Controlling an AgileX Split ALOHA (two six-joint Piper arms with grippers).
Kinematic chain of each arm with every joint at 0, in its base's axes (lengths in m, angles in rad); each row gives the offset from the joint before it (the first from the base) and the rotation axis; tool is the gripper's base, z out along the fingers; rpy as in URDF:
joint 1: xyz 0 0 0.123 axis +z
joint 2: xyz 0 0 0 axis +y
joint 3: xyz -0.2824 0 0.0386 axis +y
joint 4: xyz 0.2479 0 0.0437 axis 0.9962 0 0.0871
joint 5: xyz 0 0 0 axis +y
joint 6: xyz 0.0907 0 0.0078 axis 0.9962 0 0.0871
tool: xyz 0 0 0 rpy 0 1.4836 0
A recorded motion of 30 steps. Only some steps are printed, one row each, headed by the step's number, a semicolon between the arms.
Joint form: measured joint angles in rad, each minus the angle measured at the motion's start. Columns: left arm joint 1, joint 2, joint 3, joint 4, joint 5, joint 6; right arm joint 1, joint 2, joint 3, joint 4, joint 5, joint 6.
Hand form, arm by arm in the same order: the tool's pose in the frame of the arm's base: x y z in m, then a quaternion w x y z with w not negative. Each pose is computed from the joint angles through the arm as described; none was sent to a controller.
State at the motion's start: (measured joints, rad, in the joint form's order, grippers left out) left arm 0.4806 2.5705 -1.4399 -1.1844 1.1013 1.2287; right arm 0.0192 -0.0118 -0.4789 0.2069 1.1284 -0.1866
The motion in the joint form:
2: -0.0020 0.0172 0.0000 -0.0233 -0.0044 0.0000; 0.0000 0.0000 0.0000 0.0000 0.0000 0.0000
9: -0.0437 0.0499 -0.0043 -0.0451 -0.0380 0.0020; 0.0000 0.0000 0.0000 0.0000 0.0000 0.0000
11: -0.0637 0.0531 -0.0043 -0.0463 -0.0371 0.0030; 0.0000 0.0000 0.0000 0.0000 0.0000 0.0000
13: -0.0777 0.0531 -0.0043 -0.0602 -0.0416 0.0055; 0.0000 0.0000 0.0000 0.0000 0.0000 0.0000
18: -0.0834 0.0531 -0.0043 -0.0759 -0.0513 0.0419; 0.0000 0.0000 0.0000 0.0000 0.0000 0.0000
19: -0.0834 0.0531 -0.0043 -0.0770 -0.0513 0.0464; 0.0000 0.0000 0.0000 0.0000 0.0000 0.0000
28: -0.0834 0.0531 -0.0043 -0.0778 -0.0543 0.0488; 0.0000 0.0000 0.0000 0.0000 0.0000 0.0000
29: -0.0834 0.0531 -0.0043 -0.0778 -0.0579 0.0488; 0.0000 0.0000 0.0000 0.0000 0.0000 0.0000
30: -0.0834 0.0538 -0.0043 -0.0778 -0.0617 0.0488; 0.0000 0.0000 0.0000 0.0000 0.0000 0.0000
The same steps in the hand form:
2: 0.3875 0.1157 -0.0196 0.15161 -0.07809 0.87760 -0.44803; -0.0085 0.0168 0.2674 0.49261 -0.09612 0.86270 0.06206
9: 0.3911 0.0998 -0.0334 0.14069 -0.07839 0.88146 -0.44396; -0.0085 0.0168 0.2674 0.49261 -0.09612 0.86270 0.06206
11: 0.3926 0.0917 -0.0345 0.13535 -0.07020 0.88181 -0.44629; -0.0085 0.0168 0.2674 0.49261 -0.09612 0.86270 0.06206
13: 0.3950 0.0865 -0.0343 0.13697 -0.06881 0.88131 -0.44698; -0.0085 0.0168 0.2674 0.49261 -0.09612 0.86270 0.06206
18: 0.3969 0.0849 -0.0344 0.14898 -0.05758 0.88235 -0.44266; -0.0085 0.0168 0.2674 0.49261 -0.09612 0.86270 0.06206
19: 0.3969 0.0849 -0.0344 0.15026 -0.05602 0.88233 -0.44246; -0.0085 0.0168 0.2674 0.49261 -0.09612 0.86270 0.06206
28: 0.3971 0.0851 -0.0345 0.15131 -0.05567 0.88286 -0.44109; -0.0085 0.0168 0.2674 0.49261 -0.09612 0.86270 0.06206
29: 0.3972 0.0853 -0.0348 0.15167 -0.05616 0.88354 -0.43954; -0.0085 0.0168 0.2674 0.49261 -0.09612 0.86270 0.06206
30: 0.3972 0.0855 -0.0353 0.15176 -0.05684 0.88425 -0.43800; -0.0085 0.0168 0.2674 0.49261 -0.09612 0.86270 0.06206

